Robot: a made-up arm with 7 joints.
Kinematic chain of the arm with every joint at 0, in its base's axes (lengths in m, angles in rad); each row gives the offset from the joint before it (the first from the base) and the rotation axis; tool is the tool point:
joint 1: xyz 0 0 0 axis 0 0.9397 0.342
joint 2: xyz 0 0 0 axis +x
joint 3: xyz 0 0 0 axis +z
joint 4: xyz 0.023 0 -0.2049 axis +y
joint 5: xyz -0.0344 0 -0.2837 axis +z
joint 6: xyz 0 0 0 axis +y
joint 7: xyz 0 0 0 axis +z
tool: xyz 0 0 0
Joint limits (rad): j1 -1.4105..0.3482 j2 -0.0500..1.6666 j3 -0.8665..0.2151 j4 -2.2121..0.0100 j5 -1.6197..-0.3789 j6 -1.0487..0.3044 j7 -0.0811..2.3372
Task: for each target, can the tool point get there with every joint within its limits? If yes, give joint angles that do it. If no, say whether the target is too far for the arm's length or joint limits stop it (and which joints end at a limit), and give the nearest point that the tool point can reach.
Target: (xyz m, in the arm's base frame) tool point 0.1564 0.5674 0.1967
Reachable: no: too far | nearest point 0.1240 0.4498 0.1559 | short by 0.129 m
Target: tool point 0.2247 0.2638 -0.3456
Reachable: yes | joints -0.3019 0.7594 -0.6252 -0.4390 -1.2155 -0.3369 0.7852
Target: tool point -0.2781 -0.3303 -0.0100
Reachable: no: joint limits stop it (at a limit: joint 1, joint 2, joint 3, joint 4) | nearest point 0.0059 -0.2621 0.0927 | short by 0.310 m
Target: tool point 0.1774 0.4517 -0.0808
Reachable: yes | joints -0.5053 1.3579 -0.6297 -0.2296 -1.0166 -0.1974 0.6069
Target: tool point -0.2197 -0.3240 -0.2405
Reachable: no: joint limits stop it (at a limit: joint 1, joint 2, joint 3) | nearest point 0.0022 -0.1623 -0.4464 | short by 0.343 m
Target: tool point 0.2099 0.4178 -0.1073
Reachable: yes | joints -0.3050 1.4929 -0.7636 -0.6850 -0.6877 -0.9315 1.2621
